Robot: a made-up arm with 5 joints. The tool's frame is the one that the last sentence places.
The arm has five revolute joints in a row. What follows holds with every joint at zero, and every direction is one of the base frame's. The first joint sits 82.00 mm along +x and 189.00 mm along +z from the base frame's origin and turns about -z. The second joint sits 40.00 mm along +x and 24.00 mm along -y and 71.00 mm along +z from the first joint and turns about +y. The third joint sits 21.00 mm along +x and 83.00 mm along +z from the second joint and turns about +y. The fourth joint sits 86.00 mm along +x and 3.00 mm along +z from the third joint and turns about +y. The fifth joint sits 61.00 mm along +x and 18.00 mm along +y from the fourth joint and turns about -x. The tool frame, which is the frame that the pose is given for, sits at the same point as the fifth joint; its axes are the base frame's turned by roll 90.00, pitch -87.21 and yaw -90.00 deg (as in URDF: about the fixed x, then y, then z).
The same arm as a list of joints. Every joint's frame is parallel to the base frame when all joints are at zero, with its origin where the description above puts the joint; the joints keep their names.
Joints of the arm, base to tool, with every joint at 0 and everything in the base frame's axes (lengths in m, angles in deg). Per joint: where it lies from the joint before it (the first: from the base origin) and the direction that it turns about. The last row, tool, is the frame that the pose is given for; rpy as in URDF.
joint 1: axis 0 0 -1 origin 0.082 0 0.189
joint 2: axis 0 1 0 origin 0.04 -0.024 0.071
joint 3: axis 0 1 0 origin 0.021 0 0.083
joint 4: axis 0 1 0 origin 0.086 0 0.003
joint 5: axis -1 0 0 origin 0.061 0.018 0
tool: origin 0 0 0 rpy 90 -87.21 -90

